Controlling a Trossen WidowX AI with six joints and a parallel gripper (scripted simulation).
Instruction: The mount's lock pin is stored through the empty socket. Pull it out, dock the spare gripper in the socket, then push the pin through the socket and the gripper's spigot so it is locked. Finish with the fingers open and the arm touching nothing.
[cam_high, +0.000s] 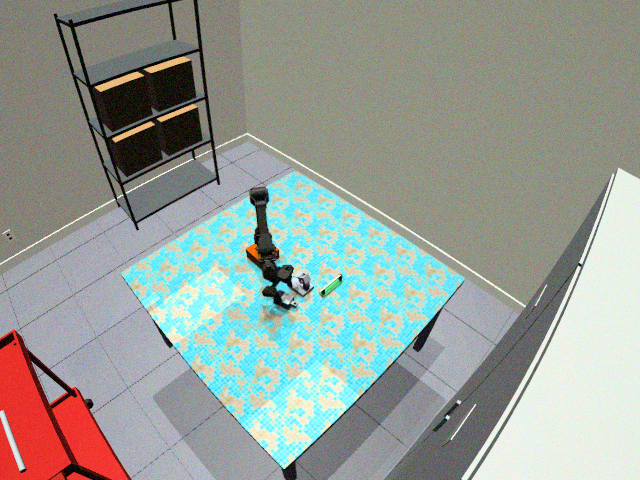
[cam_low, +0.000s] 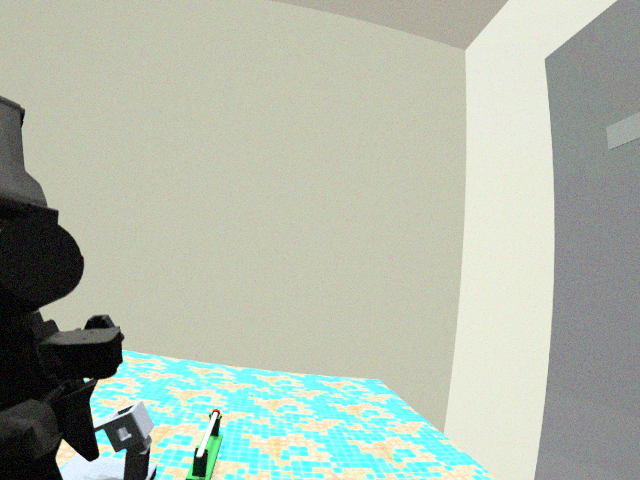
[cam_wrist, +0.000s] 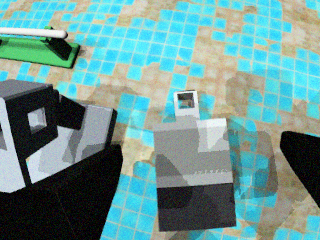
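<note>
My gripper tip is 60 mm above the spare gripper. From my gripper tip the other things lie so: green rest (100 mm ahead, 210 mm to the left, 60 mm below); then grey mount (10 mm behind, 120 mm to the left, 30 mm below).
</note>
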